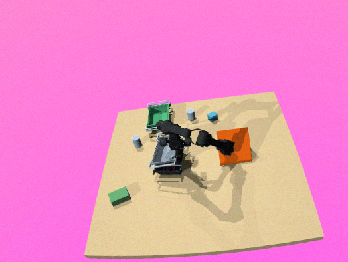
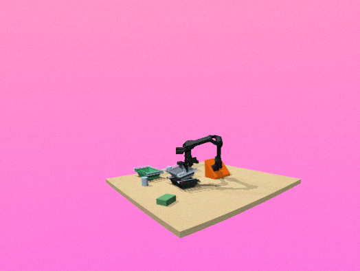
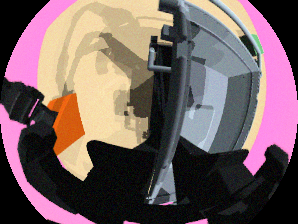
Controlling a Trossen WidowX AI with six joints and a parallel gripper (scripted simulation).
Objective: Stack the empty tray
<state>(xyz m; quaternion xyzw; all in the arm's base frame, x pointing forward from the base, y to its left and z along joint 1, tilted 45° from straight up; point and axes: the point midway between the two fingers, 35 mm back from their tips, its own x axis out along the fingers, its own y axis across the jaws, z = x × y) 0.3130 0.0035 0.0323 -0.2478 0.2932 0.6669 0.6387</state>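
Right now my gripper tip is 70 mm short of the grey tray and 20 mm below it. Also, from my gripper tip: green block 350 mm ahead, 280 mm to the left, 80 mm below; blue cube 410 mm to the right, 200 mm behind, 80 mm below.
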